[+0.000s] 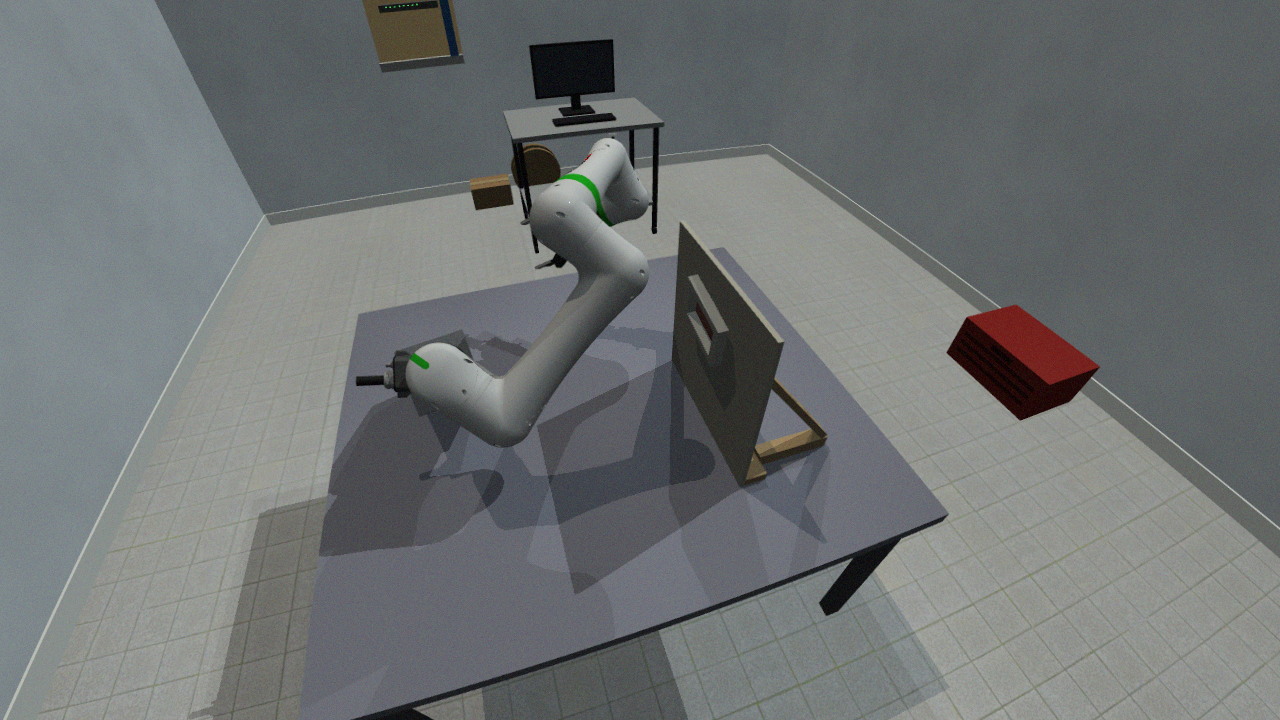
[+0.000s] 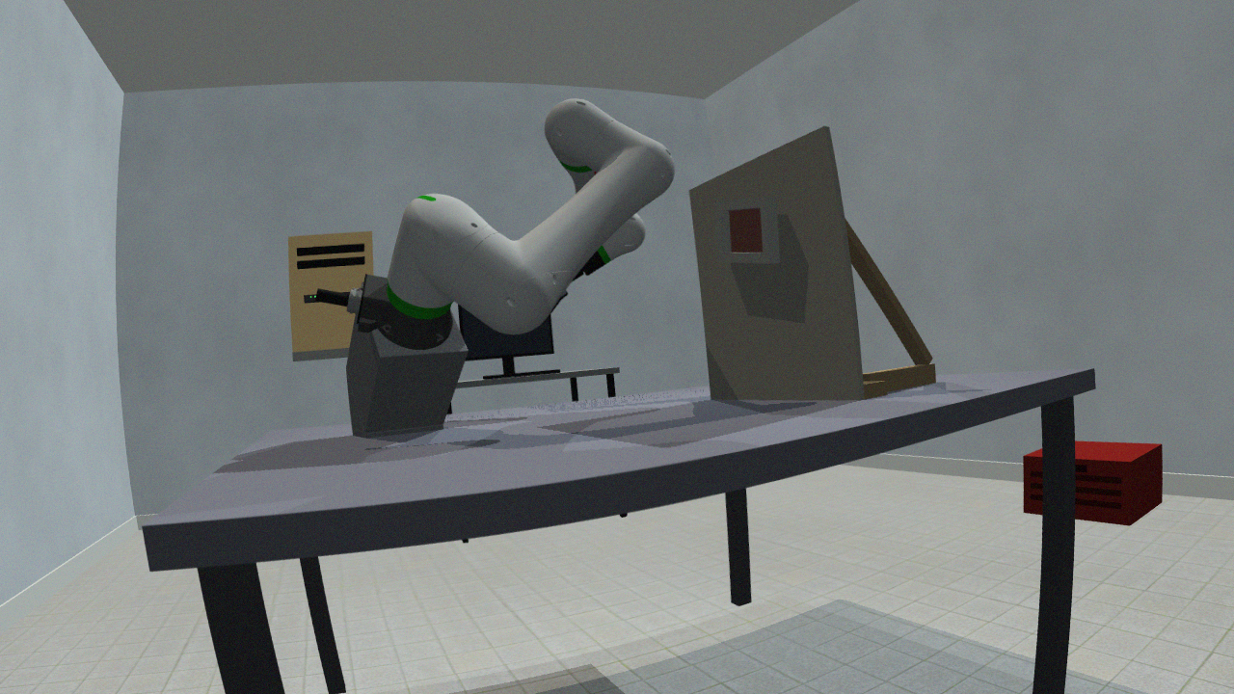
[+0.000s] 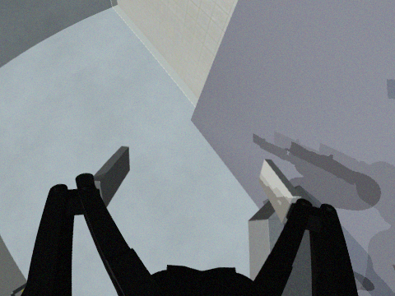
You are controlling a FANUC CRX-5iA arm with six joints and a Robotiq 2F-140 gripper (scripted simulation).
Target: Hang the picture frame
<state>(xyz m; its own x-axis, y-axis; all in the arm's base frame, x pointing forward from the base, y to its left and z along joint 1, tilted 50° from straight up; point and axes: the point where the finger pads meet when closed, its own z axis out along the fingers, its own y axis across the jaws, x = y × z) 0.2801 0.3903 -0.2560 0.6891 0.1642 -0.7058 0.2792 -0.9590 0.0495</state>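
The picture frame lies 330 mm ahead of my hand, 600 mm to the right of it and 70 mm above it. Also, from my hand: upright tan board (350 mm ahead, 620 mm to the right, 30 mm below).
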